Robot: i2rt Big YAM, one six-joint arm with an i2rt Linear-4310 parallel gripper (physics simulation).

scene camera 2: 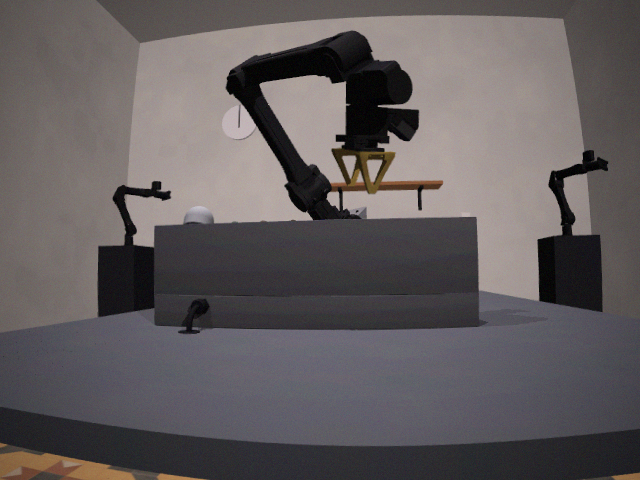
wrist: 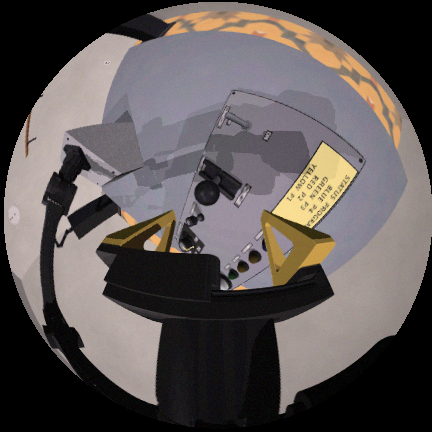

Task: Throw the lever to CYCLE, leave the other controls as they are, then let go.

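Seen in the pictures: gripper, fingertip midpoint: [scene camera 2: 360,189] [wrist: 217,214]; arm's base at its link origin: [wrist: 77,155].
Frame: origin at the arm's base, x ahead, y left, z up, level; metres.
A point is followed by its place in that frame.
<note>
The lever, with a black ball knob [wrist: 207,193] @(x 0.461, y 0.115, z -0.028 m), rises from a black slot plate [wrist: 227,182] @(x 0.470, y 0.110, z -0.121 m) on the grey control panel [wrist: 230,227] @(x 0.530, y 0.033, z -0.100 m) in the wrist view. Its shaft appears to meet the slot near the middle; its exact position is hard to tell. A small white label [wrist: 243,195] @(x 0.511, y 0.112, z -0.105 m) sits at one slot end, its text unreadable. My gripper [scene camera 2: 361,188] @(x 0.489, y 0.125, z 0.015 m) [wrist: 217,214] @(x 0.489, y 0.125, z 0.015 m) is open and empty, its yellow fingers wide apart above the panel. The knob lies beyond the fingertips, touching neither. The lever does not show in the scene view.
A toggle switch [wrist: 239,121] @(x 0.433, y 0.224, z -0.108 m), small black knobs [wrist: 192,219] @(x 0.446, y -0.004, z -0.092 m), a black control [wrist: 186,244] @(x 0.462, y -0.115, z -0.100 m) and a row of coloured buttons [wrist: 242,266] @(x 0.604, y -0.011, z -0.058 m) are on the panel, beside a yellow status card [wrist: 317,182] @(x 0.588, y 0.216, z -0.072 m). A white dome [scene camera 2: 198,214] @(x 0.631, y -0.125, z -0.038 m) stands on the grey console [scene camera 2: 316,258] @(x 0.643, y 0.070, z -0.112 m). A grey wedge-shaped box [wrist: 107,147] @(x 0.084, y 0.035, z -0.086 m) stands beyond.
</note>
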